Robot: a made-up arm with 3 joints.
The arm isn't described. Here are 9 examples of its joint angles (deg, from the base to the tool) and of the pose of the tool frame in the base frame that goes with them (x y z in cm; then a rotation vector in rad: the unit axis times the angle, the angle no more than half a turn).
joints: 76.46 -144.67 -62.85
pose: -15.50 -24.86 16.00 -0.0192 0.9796 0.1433
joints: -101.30 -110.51 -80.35
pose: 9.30 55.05 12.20 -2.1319 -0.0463 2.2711
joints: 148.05 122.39 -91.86
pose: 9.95 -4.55 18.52 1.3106 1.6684 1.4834
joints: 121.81 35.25 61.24
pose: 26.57 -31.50 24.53 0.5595 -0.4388 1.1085
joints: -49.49 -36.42 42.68
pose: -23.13 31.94 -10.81 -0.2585 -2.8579 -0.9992
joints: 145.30 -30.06 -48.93
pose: 20.27 -0.16 30.72 -2.4571 0.0748 -0.5228
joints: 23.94 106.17 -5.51
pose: -38.10 -9.83 12.36 0.4863 -0.4331 0.0872
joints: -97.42 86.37 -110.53
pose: 5.62 34.00 24.33 0.0599 -2.5808 0.0993
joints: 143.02 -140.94 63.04
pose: 4.58 12.72 22.92 2.9176 0.3025 -1.0204
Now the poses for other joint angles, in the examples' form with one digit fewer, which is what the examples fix.
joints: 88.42 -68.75 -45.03
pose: -4.4 -19.6 27.0 -1.563 1.270 -0.488
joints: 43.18 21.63 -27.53
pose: -22.6 -10.9 13.0 1.473 -1.641 0.981
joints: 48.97 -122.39 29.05
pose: -10.5 -4.4 19.5 -1.500 1.622 0.088
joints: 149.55 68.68 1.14
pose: 34.1 0.1 23.9 0.942 0.411 1.994
